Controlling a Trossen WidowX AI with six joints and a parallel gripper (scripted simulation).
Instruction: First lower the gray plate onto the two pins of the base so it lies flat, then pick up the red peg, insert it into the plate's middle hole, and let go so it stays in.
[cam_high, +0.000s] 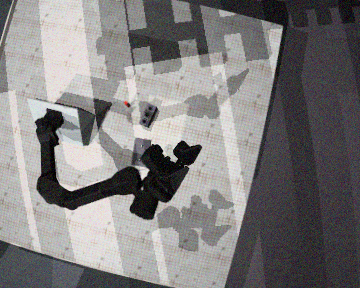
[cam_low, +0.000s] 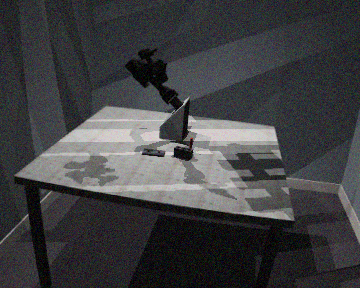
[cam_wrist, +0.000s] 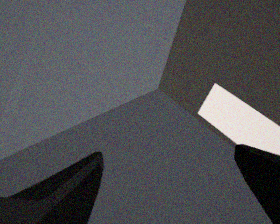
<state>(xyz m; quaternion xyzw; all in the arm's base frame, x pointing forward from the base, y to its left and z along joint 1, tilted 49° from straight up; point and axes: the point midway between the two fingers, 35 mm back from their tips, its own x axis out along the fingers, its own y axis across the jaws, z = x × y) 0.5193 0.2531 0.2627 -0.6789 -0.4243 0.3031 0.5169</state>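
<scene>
The gray plate is 20 cm behind my gripper tip, 11 cm to the left of it and 53 cm below it. Also, from my gripper tip: red peg 30 cm behind, 13 cm to the left, 53 cm below; base 20 cm behind, 6 cm to the right, 56 cm below.
</scene>
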